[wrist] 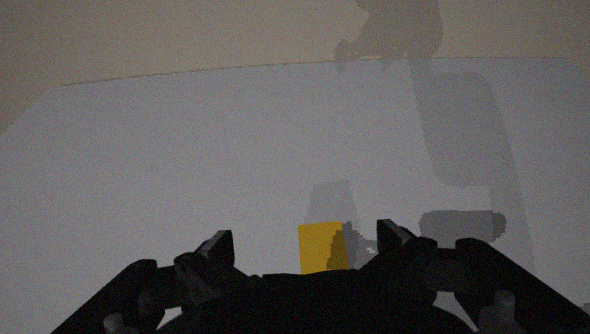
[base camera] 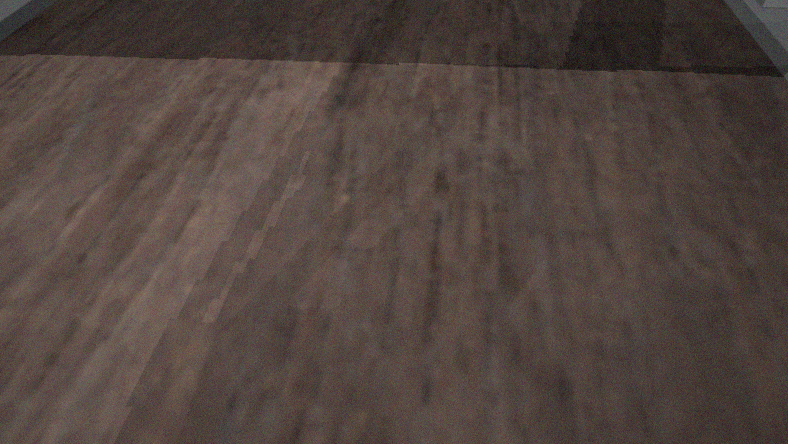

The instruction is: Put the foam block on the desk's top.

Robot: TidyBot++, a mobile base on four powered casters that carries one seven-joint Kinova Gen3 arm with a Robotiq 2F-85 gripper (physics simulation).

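Places are measured from the arm's base along level axes (x ahead, y left, z up), in centimetres.
Pixels of known places: gripper, between the fingertips: (wrist: 304, 241).
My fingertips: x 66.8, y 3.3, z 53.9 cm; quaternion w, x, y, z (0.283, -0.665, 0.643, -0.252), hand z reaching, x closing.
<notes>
Behind a point stands the place of what it marks.
The yellow foam block (wrist: 320, 248) @[x 73.5, y 2.5, z 36.7 cm] lies on a pale grey flat surface (wrist: 225, 135) @[x 99.9, y 20.7, z 32.4 cm] in the wrist view, low and near the middle. Its lower end meets the dark gripper body in the picture, which may hide part of it. A shadow crosses its right side. My gripper (wrist: 304, 241) @[x 66.8, y 3.3, z 53.9 cm] is open and empty; its fingers show to the left and right of the block, apart from it. The height between fingers and block is hard to tell. Whether the grey surface is the desk's top cannot be told. The block and gripper do not show in the base camera view.
A beige area (wrist: 150, 35) @[x 131.6, y 45.2, z 42.4 cm] lies beyond the grey surface's far edge in the wrist view. Arm shadows fall across the right of the surface. The base camera shows brown wooden floor (base camera: 386, 220) @[x 40.3, y 5.1, z -39.6 cm], with a dark shadow band across its far part and pale edging at both upper corners.
</notes>
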